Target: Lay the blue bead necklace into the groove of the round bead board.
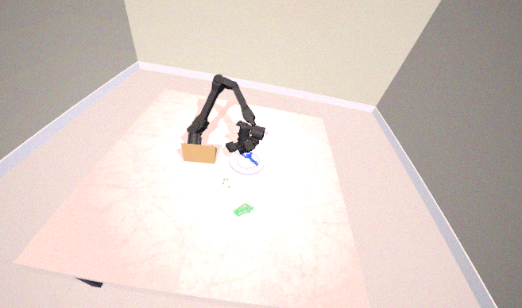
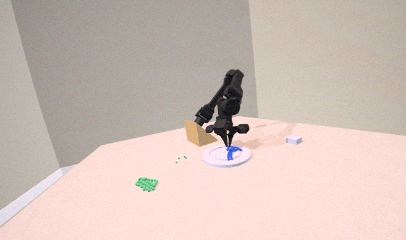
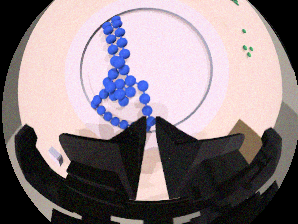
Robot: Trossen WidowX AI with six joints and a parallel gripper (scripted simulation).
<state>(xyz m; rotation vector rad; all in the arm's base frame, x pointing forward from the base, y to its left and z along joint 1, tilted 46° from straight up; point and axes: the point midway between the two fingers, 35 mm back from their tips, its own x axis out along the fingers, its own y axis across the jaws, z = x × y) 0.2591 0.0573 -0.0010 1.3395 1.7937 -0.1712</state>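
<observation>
Now: the round white bead board 4 cm to the right of my gripper tip, 4 cm ahead of it and 1 cm below it. From my gripper tip the other things lie so: small grey block: 25 cm to the left, 14 cm ahead.
</observation>
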